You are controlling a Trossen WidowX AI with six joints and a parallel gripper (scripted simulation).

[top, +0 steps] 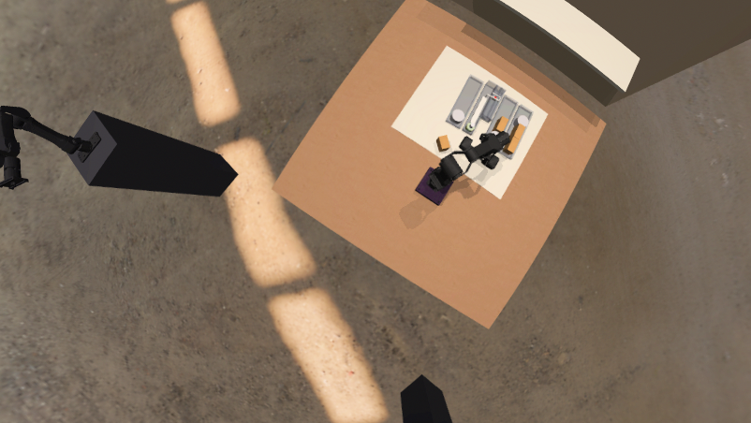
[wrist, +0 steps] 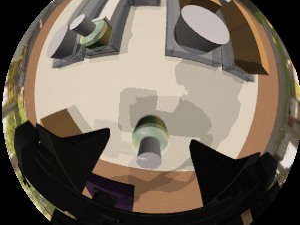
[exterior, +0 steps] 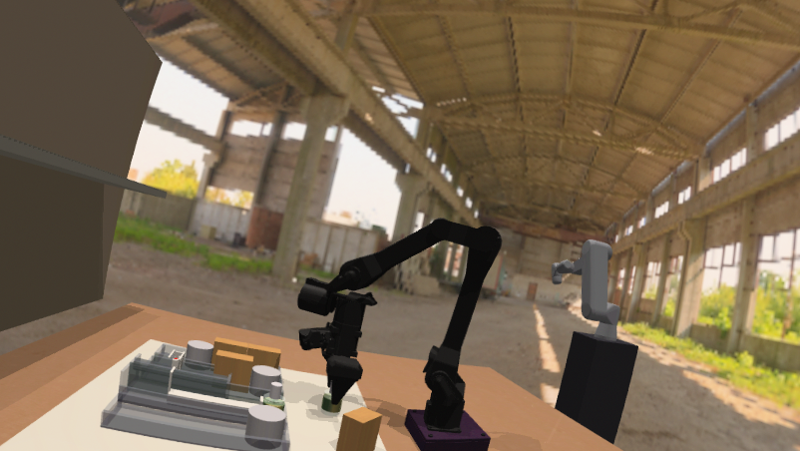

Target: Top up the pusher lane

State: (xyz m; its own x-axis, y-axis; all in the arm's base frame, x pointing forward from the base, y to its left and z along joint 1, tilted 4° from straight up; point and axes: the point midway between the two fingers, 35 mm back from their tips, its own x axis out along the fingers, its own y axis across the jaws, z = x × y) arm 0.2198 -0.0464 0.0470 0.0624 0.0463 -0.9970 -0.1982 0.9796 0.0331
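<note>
Now: the block 15 cm to the left of my gripper tip and 6 cm behind it. From my gripper tip the other things lie so: lane rack 25 cm ahead, 12 cm to the left, 2 cm below.
</note>
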